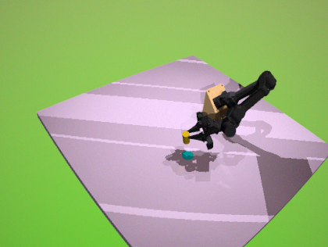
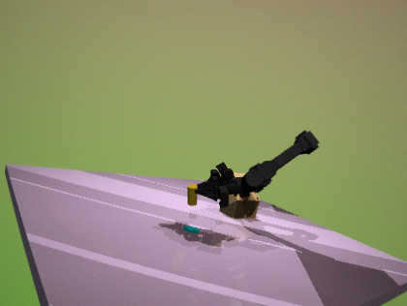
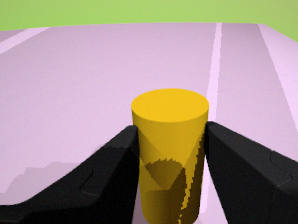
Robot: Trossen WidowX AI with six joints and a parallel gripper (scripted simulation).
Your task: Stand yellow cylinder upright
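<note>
My gripper tip is now 140 mm above the cyan circle, 20 mm past it and 10 mm to the right of it. Also, from my gripper tip: yellow tall cylinder (20 mm below).
</note>
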